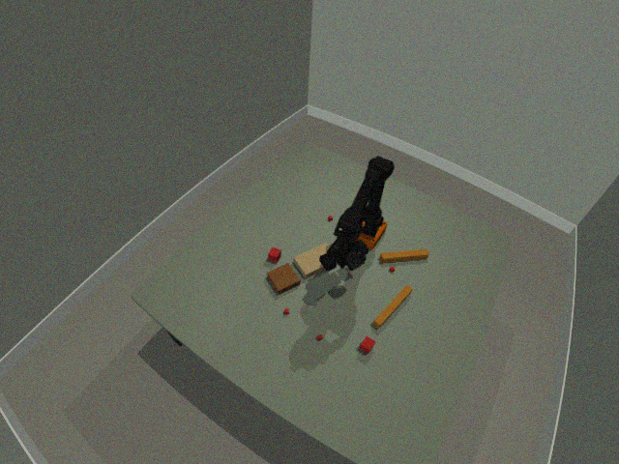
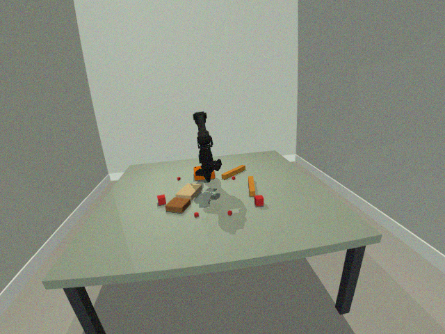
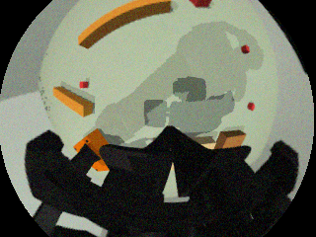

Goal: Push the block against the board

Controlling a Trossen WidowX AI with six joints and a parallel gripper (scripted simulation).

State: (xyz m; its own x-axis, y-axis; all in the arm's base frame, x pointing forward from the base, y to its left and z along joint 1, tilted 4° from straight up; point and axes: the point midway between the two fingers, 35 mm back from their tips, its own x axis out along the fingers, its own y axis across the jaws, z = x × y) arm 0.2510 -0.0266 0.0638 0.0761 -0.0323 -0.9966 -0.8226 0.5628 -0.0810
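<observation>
The board is 2 cm behind my gripper tip, 12 cm to the right of it and 5 cm below it. From my gripper tip the other things lie so: square block: 13 cm ahead, 19 cm to the right, 5 cm below.
</observation>
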